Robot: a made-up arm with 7 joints. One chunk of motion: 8 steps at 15 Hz.
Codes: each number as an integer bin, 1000 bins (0 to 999) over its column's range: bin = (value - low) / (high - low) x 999, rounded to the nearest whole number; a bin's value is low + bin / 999 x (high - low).
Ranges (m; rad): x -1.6..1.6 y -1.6..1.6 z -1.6..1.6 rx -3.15..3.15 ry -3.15..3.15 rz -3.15..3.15
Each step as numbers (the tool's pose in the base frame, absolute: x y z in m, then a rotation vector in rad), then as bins.
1 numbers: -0.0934 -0.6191 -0.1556 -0.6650 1.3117 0.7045
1 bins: 470 306 451 394 707 611
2 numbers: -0.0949 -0.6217 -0.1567 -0.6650 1.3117 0.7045
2 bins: 470 305 451 394 707 611
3 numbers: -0.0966 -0.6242 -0.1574 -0.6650 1.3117 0.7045
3 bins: 469 305 450 394 707 611
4 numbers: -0.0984 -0.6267 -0.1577 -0.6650 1.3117 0.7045
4 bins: 469 304 450 394 707 611
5 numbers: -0.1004 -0.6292 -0.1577 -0.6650 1.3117 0.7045
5 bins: 468 303 450 394 707 611
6 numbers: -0.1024 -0.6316 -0.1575 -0.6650 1.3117 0.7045
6 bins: 468 302 450 394 707 611
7 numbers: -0.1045 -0.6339 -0.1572 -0.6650 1.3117 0.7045
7 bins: 467 302 450 394 707 611
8 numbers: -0.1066 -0.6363 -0.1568 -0.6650 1.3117 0.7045
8 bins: 466 301 451 394 707 611
